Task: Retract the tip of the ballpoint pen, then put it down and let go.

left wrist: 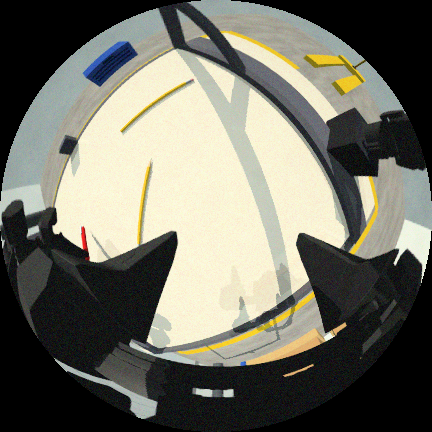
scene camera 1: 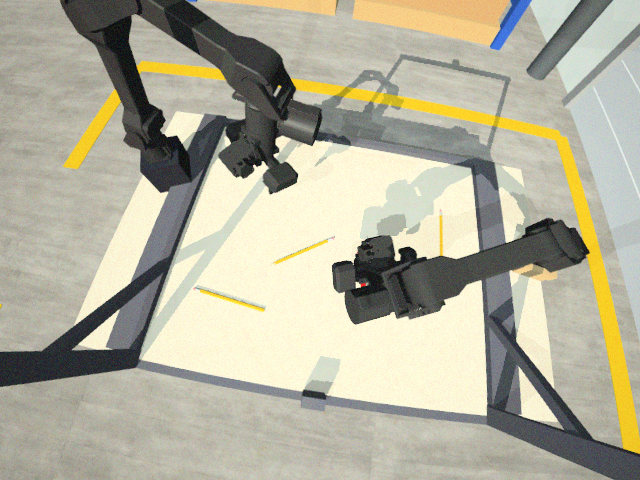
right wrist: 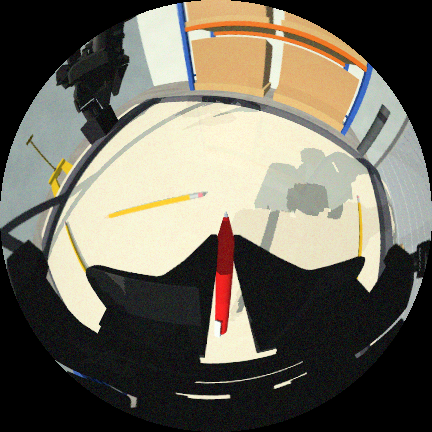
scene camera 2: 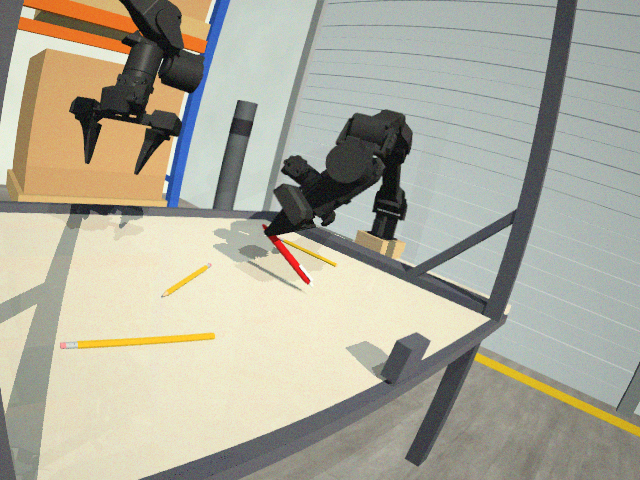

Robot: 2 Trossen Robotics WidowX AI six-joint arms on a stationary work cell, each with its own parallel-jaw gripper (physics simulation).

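Where they show: left gripper, between the fingertips: point(left wrist: 240, 238) point(scene camera 1: 260, 180) point(right wrist: 111, 99) point(scene camera 2: 110, 169); right gripper, between the fingertips: point(left wrist: 88, 256) point(right wrist: 224, 240) point(scene camera 2: 267, 234); left arm's base, origin of its link: point(left wrist: 368, 140) point(scene camera 1: 159, 152) point(right wrist: 94, 115); right arm's base, origin of its link: point(scene camera 2: 382, 236).
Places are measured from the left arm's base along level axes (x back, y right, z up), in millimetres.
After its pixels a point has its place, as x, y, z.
Note:
A red ballpoint pen point(scene camera 1: 363, 284) {-431, 464, -57} point(scene camera 2: 292, 259) {-428, 453, -52} point(left wrist: 85, 243) {-428, 429, -44} point(right wrist: 224, 285) {-434, 430, -34} is held at a slant above the table. Its silver tip end points up and away from the table, and its white clip end points down, close to the table top; contact cannot be told. A small silver point shows at the tip in the right wrist view; whether it is extended is too small to tell. My right gripper point(scene camera 2: 267, 233) {-434, 398, -26} point(right wrist: 224, 240) {-434, 398, -26} is shut on the pen near its tip end. My left gripper point(scene camera 1: 260, 167) {-249, 184, 42} point(scene camera 2: 112, 167) {-249, 184, 42} point(left wrist: 240, 238) {-249, 184, 42} is open and empty, high above the table's far left part.
A yellow pencil point(scene camera 1: 303, 250) {-316, 330, -99} point(scene camera 2: 186, 280) {-299, 336, -101} point(right wrist: 155, 205) {-335, 330, -101} lies mid-table. Another pencil point(scene camera 1: 230, 299) {-109, 410, -100} point(scene camera 2: 145, 341) {-104, 412, -101} point(left wrist: 155, 102) {-105, 403, -103} lies nearer the front left. A third pencil point(scene camera 1: 440, 232) {-713, 375, -101} point(scene camera 2: 310, 252) {-699, 406, -101} point(right wrist: 360, 227) {-711, 380, -101} lies at the right. A dark frame point(scene camera 1: 488, 222) {-867, 386, -86} borders the table.

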